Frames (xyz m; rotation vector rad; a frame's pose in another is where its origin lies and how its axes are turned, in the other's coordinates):
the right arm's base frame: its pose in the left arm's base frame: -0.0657 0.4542 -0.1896 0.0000 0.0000 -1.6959
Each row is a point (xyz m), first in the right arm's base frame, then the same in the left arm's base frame.
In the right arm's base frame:
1: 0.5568 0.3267 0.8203
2: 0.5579 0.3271 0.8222
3: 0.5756 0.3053 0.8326
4: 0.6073 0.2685 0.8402
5: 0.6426 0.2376 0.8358
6: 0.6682 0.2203 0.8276
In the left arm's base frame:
1: 0.1890 -0.1390 0.6307
2: 0.1892 -0.1402 0.6326
3: 0.1654 -0.1550 0.6430
4: 0.1249 -0.1819 0.6506
5: 0.0899 -0.2130 0.6462
6: 0.0695 -0.2363 0.6380

